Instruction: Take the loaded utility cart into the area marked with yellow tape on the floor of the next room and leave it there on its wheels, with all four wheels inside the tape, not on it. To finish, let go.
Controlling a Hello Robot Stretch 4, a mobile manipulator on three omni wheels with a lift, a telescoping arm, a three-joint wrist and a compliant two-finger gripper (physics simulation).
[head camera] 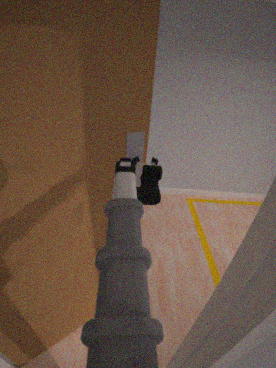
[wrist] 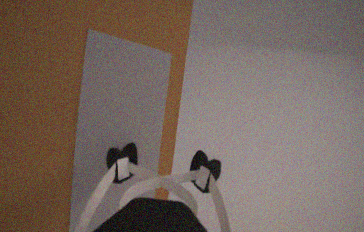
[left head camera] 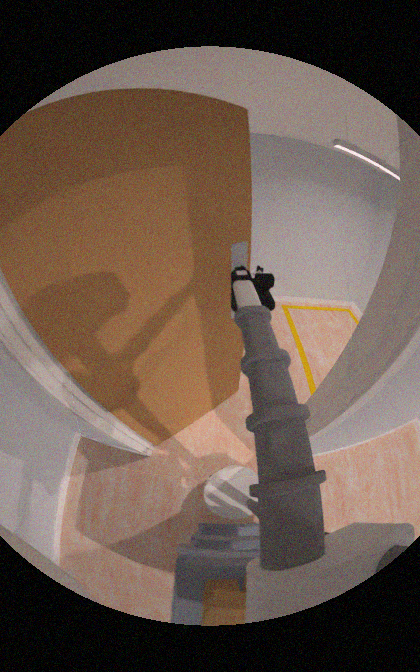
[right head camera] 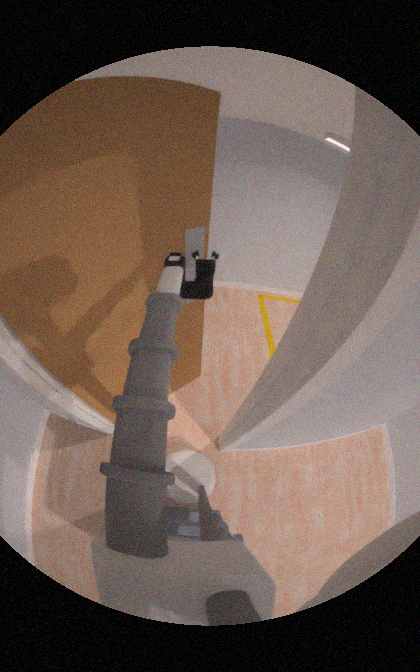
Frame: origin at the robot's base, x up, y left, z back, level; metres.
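Seen in the pictures: gripper, between the fingertips: [head camera: 145, 159] [wrist: 165, 159].
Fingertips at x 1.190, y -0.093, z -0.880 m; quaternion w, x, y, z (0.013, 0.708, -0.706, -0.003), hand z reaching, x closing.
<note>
A point is followed by its place in that frame.
My gripper [head camera: 145, 161] @[x 1.190, y -0.093, z -0.880 m] [left head camera: 251, 270] [right head camera: 205, 255] [wrist: 165, 159] @[x 1.190, y -0.093, z -0.880 m] is open, its fingertips spread with nothing between them. It is raised near the free edge of a brown door [head camera: 50, 100] @[x 1.457, y 0.229, z -0.677 m] [left head camera: 220, 175] [right head camera: 175, 150] [wrist: 40, 100] @[x 1.243, y 0.024, z -0.828 m]. In the wrist view, the left fingertip overlaps the door's grey plate [head camera: 135, 142] @[x 1.271, y -0.043, z -0.876 m] [left head camera: 239, 252] [right head camera: 195, 240] [wrist: 122, 90] @[x 1.262, y -0.038, z -0.872 m], and the right one shows against the wall beyond the edge. Contact cannot be told. Yellow tape [head camera: 203, 241] @[x -0.028, y -0.919, z -1.451 m] [left head camera: 300, 351] [right head camera: 267, 325] marks floor beyond the door, partly hidden by the near wall. I cannot identify the loaded cart in these views.
A grey wall edge [head camera: 240, 260] @[x 1.200, y -0.259, z -0.323 m] [left head camera: 370, 350] [right head camera: 320, 280] stands close on the right of the opening. A pale door frame [left head camera: 55, 375] is on the left. A round white surface [left head camera: 227, 487] [right head camera: 202, 470] and blue-grey stepped parts [left head camera: 215, 555] lie low beside my arm.
</note>
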